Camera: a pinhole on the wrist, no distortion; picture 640 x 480 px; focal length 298.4 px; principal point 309.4 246.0 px. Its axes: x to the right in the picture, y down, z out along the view. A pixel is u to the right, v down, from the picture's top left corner.
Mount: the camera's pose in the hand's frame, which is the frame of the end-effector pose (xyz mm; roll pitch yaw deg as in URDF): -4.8 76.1 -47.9 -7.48 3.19 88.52
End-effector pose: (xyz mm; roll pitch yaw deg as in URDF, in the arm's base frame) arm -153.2 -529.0 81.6 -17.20 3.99 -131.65
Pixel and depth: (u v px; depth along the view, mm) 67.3 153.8 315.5
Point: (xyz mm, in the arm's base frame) -249.7 -533.2 404.1
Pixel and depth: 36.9 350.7 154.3
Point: -119.8 -460.1 204.1
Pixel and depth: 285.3 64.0 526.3
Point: -181.3 -874.9 540.2
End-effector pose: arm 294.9 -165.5 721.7 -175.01 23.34 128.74
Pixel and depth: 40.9 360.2 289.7
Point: 297.1 -464.2 579.2
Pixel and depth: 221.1 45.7 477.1
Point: 203.3 -185.4 193.5
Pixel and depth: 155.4 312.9 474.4
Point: 361.8 -528.1 417.6
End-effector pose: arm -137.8 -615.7 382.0 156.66 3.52 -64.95
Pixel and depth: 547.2 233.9 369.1
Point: -587.7 -784.7 260.7
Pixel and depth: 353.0 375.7 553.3
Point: -606.5 -466.9 52.4
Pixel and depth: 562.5 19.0 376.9
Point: -507.1 -1041.4 214.3
